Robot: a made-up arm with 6 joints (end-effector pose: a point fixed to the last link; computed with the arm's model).
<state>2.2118 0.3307 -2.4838 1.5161 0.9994 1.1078</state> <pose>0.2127 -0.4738 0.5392 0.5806 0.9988 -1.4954</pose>
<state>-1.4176 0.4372 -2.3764 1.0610 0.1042 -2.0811</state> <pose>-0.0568 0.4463 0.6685 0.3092 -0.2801 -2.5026</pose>
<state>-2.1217 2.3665 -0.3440 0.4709 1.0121 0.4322</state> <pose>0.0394 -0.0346 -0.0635 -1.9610 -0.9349 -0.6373</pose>
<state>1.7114 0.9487 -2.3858 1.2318 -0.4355 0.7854</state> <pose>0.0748 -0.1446 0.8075 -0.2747 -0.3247 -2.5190</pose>
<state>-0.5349 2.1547 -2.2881 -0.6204 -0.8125 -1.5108</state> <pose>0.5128 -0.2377 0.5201 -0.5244 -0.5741 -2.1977</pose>
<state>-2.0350 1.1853 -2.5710 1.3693 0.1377 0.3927</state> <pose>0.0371 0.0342 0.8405 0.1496 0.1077 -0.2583</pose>
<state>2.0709 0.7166 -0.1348 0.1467 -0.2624 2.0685</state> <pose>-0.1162 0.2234 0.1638 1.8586 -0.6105 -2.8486</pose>
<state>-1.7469 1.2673 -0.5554 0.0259 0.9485 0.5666</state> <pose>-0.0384 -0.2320 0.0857 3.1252 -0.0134 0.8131</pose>
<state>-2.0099 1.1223 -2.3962 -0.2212 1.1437 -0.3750</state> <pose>-0.0602 -0.0651 0.7310 -1.0667 1.0972 2.9526</pose>
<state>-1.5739 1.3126 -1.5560 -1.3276 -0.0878 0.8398</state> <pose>0.0105 -0.3907 0.5675 -0.9349 0.9544 -2.5119</pose>
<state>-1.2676 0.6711 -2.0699 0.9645 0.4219 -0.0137</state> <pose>-0.0010 0.1541 0.7610 0.0712 0.4701 -0.2848</pose>
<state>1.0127 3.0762 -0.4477 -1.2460 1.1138 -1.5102</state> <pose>0.0695 -0.1045 -0.1095 1.5901 0.8373 0.4733</pose>
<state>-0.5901 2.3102 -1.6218 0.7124 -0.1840 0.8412</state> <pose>0.4998 -0.3543 0.0737 2.0299 0.0762 0.8846</pose>
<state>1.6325 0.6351 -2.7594 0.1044 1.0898 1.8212</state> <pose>0.0094 -0.3543 0.6724 0.4534 -0.0476 -2.7710</pose>
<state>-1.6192 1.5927 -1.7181 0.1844 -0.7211 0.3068</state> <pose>-0.0373 -0.4331 0.5907 0.4123 0.5249 -1.1016</pose>
